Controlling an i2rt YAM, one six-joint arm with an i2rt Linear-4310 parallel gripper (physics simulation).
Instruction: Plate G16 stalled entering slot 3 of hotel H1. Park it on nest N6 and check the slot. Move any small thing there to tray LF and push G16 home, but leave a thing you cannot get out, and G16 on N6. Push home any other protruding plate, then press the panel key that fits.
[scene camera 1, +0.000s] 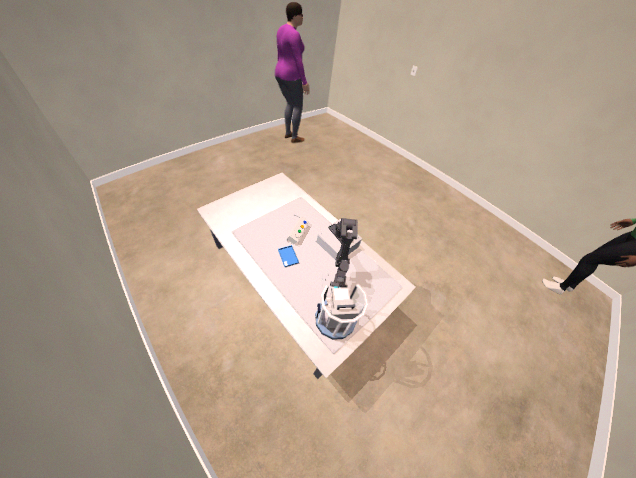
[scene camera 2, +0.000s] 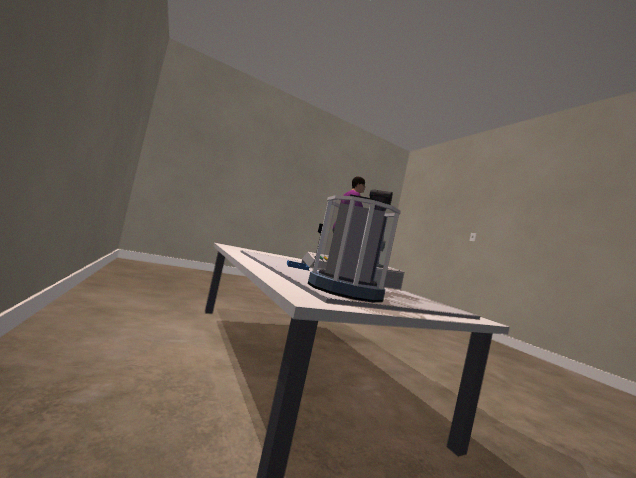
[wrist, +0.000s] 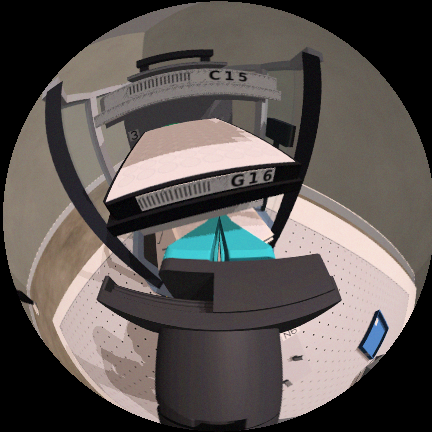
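There's a round plate rack (wrist: 86, 158) that I can see here.
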